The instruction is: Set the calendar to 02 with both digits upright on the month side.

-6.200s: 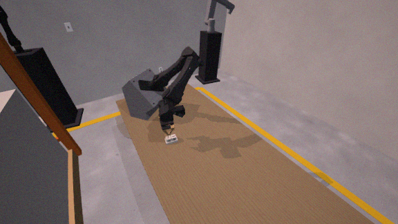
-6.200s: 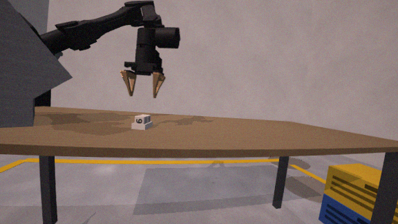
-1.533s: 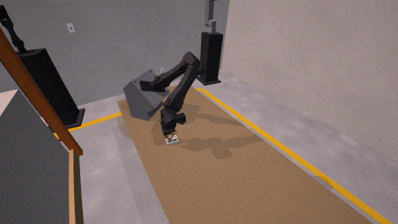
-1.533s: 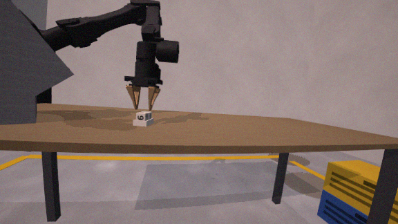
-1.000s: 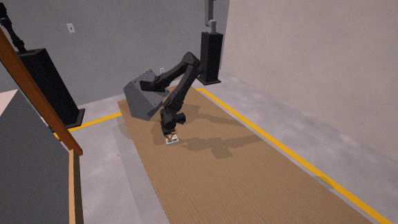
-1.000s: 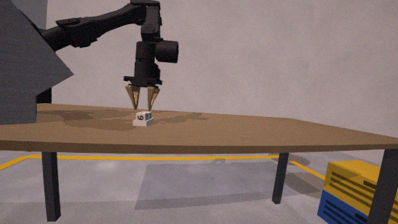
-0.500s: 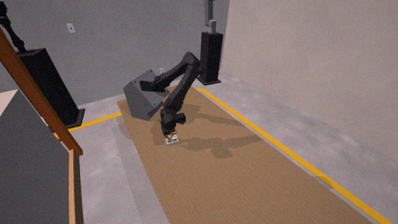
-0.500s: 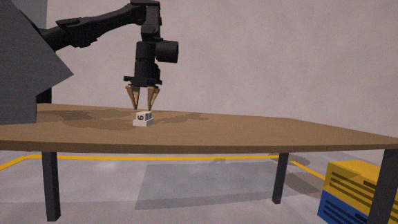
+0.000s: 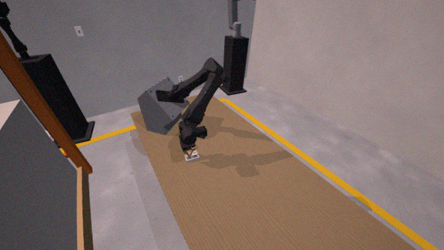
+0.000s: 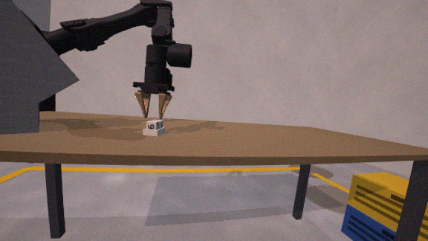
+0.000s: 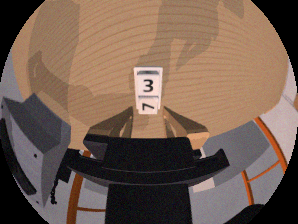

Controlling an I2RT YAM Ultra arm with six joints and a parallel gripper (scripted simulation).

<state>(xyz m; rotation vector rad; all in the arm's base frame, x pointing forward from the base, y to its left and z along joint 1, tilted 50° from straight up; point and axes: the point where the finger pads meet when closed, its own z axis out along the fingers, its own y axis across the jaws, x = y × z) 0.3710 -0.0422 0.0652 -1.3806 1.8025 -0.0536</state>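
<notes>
My hand is 2 cm to the right of the small white tray and 5 cm above it.
</notes>
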